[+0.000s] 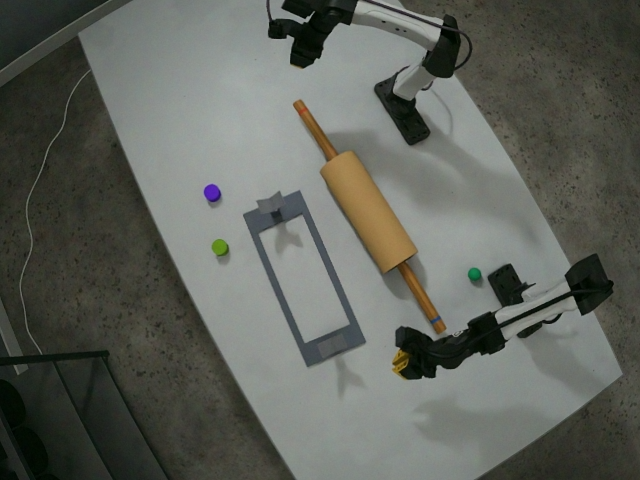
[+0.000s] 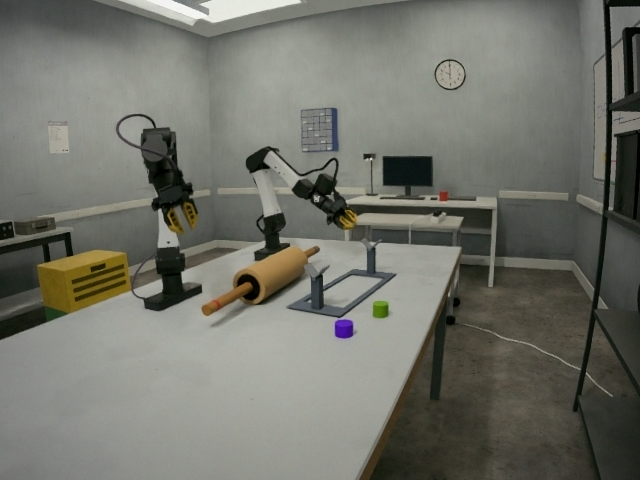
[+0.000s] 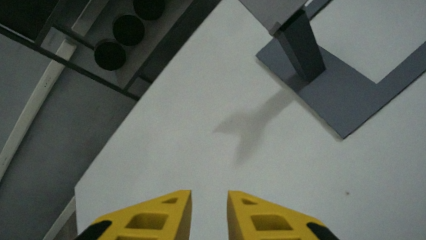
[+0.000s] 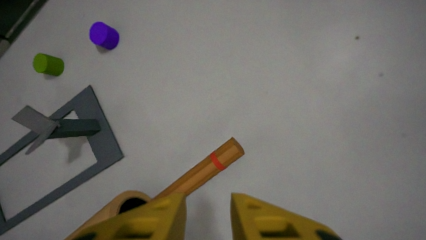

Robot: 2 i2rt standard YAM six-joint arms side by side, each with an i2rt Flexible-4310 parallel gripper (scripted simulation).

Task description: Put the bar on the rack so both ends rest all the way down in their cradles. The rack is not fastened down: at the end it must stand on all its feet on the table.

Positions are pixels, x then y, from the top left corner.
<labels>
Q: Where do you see a grey rack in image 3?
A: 342,96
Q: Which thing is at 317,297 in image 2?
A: A grey rack.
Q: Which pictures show my right gripper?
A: Image 1, image 2 and image 4 only.
</labels>
